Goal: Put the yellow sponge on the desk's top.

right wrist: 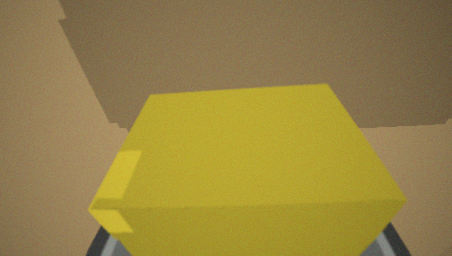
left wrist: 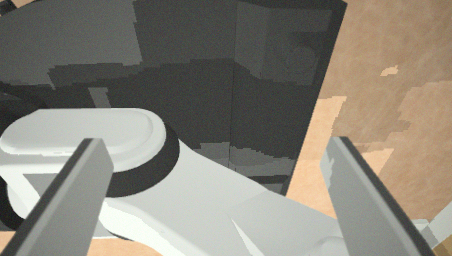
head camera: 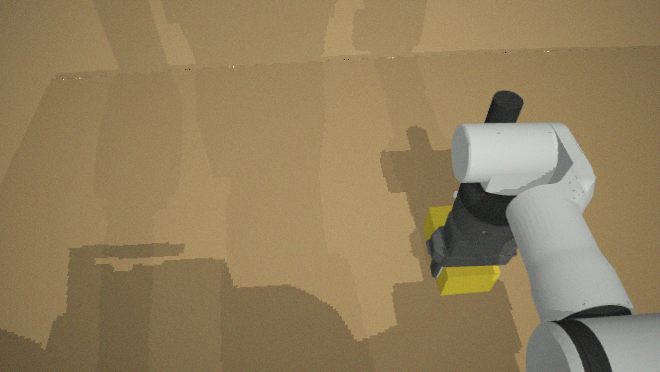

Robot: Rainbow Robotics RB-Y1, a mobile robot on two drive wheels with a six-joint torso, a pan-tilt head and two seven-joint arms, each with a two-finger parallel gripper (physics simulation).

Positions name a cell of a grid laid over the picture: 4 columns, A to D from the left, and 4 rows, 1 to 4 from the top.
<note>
In view: the left gripper (left wrist: B3), the right gripper (head camera: C3), a yellow sponge (head camera: C4) and a desk (head camera: B3).
The yellow sponge also shows in the right wrist view (right wrist: C3). The desk shows as well in the right wrist view (right wrist: A2). The left wrist view does not show the yellow sponge: it is out of frame.
</note>
